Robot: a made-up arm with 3 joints. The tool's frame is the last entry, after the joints.
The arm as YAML. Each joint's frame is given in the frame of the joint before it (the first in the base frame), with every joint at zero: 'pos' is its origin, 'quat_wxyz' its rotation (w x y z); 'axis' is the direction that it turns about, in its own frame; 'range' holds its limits. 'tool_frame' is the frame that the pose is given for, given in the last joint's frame.
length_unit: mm
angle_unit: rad
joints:
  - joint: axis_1
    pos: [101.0, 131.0, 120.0]
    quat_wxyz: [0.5, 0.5, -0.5, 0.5]
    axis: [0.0, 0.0, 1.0]
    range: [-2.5, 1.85]
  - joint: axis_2
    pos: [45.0, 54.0, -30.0]
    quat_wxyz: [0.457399, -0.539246, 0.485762, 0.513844]
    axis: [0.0, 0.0, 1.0]
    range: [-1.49, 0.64]
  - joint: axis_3
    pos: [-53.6, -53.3, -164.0]
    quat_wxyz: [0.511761, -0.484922, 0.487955, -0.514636]
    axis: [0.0, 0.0, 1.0]
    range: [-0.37, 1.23]
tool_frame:
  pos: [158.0, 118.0, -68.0]
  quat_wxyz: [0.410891, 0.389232, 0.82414, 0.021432]
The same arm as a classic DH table. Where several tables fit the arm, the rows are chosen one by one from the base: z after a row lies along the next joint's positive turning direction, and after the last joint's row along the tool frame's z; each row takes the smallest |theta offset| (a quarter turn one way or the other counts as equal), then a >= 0, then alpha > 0; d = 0 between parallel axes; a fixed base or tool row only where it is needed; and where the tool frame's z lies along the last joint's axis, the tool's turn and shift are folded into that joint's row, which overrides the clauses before.
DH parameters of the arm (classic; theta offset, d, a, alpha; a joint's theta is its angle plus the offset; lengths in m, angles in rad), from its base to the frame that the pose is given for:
base (fixed): 0.0000 0.1200 0.1010 1.5708
axis_1: -1.4606 -0.1584 -0.0507 1.6243
axis_2: 0.0000 -0.1124 -0.0536 1.5173
axis_3: 1.1820 -0.0319 -0.1691 -2.2935
tool (fixed): 2.0641 0.1352 0.0000 0.0000
Joint limits (rad, base to tool): -2.5000..1.8500 -1.4900..0.6400 -0.3700..1.2300

